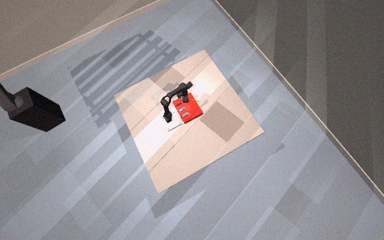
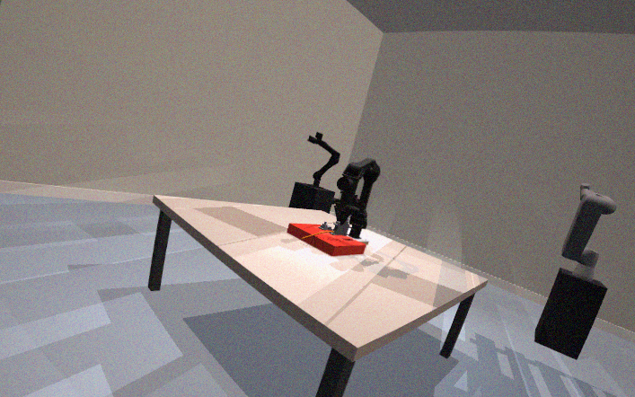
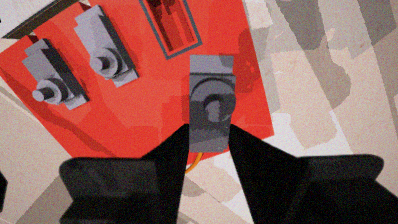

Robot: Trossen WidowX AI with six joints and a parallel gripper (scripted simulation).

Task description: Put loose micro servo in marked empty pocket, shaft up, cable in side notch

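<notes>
The red deck lies 10 cm below my gripper tip, 8 cm to the right of it and 1 cm ahead of it.
</notes>
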